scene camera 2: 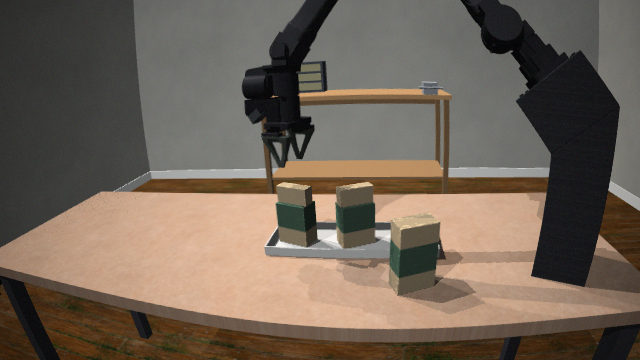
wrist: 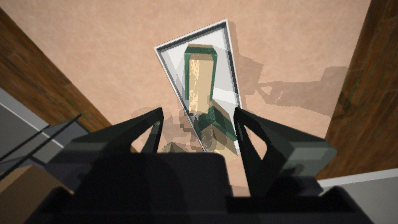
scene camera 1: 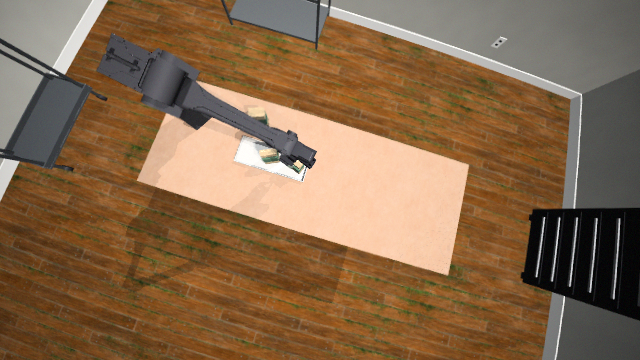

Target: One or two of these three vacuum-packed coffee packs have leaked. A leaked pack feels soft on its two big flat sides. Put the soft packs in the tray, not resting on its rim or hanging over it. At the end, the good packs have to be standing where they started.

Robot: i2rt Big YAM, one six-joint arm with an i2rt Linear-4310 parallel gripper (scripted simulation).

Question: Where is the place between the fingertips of my gripper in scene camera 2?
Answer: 291, 163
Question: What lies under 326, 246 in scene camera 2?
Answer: A white tray.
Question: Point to a white tray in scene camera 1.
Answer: At 248, 153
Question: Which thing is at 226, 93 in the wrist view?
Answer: A white tray.
